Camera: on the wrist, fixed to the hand. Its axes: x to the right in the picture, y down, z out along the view.
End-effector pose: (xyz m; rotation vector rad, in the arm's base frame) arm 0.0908 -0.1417 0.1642 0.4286 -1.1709 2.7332
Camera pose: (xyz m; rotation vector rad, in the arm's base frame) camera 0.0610 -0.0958 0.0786 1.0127 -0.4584 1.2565
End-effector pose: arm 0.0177 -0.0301 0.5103 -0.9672 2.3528 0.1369
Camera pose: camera -0.0525 -0.0355 0.5837 -2.3557 0.8711 -0.3051
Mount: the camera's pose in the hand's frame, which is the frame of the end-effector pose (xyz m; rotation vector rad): 0.0023 0.0342 -0.0957 -0.0718 -0.1838 -1.5940
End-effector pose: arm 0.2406 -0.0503 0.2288 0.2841 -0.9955 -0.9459
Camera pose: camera 0.3376 -0.0511 0.1983 1.0063 -0.7705 -2.4591
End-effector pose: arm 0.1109 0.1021 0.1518 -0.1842 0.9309 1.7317
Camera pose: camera 0.0498 0.0376 0.1024 -0.5979 0.3041 0.2739
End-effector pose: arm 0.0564 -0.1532 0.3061 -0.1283 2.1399 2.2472
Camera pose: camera 0.0546 -0.2505 0.3354 -1.0770 0.9897 1.2020
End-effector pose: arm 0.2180 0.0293 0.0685 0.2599 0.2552 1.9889
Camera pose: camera 0.1593 0.0113 -0.0125 0.1025 0.1643 0.3914
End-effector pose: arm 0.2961 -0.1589 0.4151 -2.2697 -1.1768 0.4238
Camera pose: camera 0.3678 -0.2037 0.4715 -0.7373 -2.5558 -0.0802
